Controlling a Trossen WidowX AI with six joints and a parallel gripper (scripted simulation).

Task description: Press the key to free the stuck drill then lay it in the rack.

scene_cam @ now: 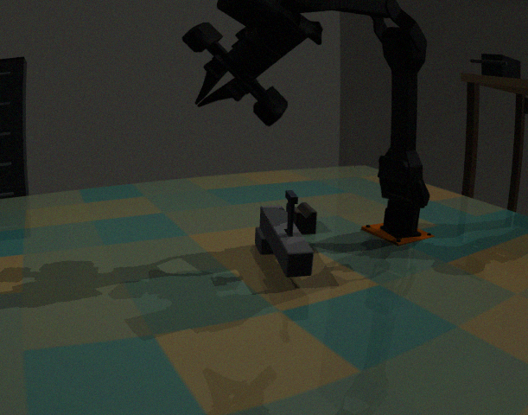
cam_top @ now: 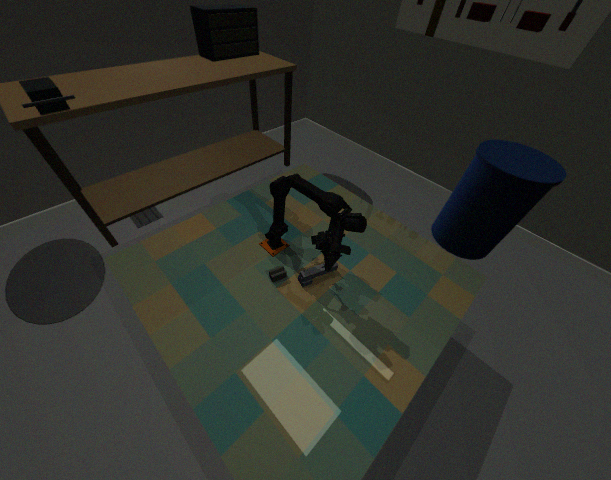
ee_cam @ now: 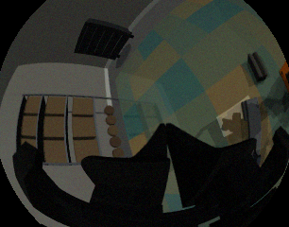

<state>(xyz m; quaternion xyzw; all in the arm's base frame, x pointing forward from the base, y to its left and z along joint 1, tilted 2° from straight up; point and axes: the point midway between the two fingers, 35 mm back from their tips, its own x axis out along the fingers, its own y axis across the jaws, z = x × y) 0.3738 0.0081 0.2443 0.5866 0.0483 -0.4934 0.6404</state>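
Now: the short key 15 cm below my gripper tip, 11 cm to the left of it and 11 cm behind it. The rest, counted from my gripper tip: dark rack: 22 cm below, 21 cm behind, 8 cm to the right; then drill: 19 cm below, 12 cm behind, 5 cm to the left; then long grey block: 20 cm below, 12 cm behind, 7 cm to the left.
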